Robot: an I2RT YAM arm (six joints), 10 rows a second.
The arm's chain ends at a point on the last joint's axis. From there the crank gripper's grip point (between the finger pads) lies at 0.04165 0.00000 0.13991 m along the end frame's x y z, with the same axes.
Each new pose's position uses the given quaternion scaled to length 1; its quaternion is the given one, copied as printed.
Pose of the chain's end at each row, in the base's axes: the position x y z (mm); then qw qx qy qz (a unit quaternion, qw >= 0):
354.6 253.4 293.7 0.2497 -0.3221 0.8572 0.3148
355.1 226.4 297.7 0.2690 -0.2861 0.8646 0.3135
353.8 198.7 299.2 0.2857 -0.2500 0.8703 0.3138
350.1 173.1 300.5 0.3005 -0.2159 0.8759 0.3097
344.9 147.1 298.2 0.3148 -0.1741 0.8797 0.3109
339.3 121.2 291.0 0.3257 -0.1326 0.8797 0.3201
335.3 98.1 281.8 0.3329 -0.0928 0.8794 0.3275
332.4 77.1 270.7 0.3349 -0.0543 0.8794 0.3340
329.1 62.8 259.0 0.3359 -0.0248 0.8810 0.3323
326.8 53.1 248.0 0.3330 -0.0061 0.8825 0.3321
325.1 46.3 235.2 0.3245 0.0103 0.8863 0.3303
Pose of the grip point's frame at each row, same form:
358.3 335.0 172.7 0.2497 -0.3221 0.8572 0.3148
366.3 310.2 178.7 0.2690 -0.2861 0.8646 0.3135
371.8 284.4 182.4 0.2857 -0.2500 0.8703 0.3138
374.8 259.2 185.2 0.3005 -0.2159 0.8759 0.3097
376.4 234.4 185.5 0.3148 -0.1741 0.8797 0.3109
376.2 211.0 182.0 0.3257 -0.1326 0.8797 0.3201
377.0 189.6 176.0 0.3329 -0.0928 0.8794 0.3275
377.7 169.7 167.3 0.3349 -0.0543 0.8794 0.3340
377.4 154.5 156.2 0.3359 -0.0248 0.8810 0.3323
376.1 144.4 145.3 0.3330 -0.0061 0.8825 0.3321
373.7 137.0 131.6 0.3245 0.0103 0.8863 0.3303

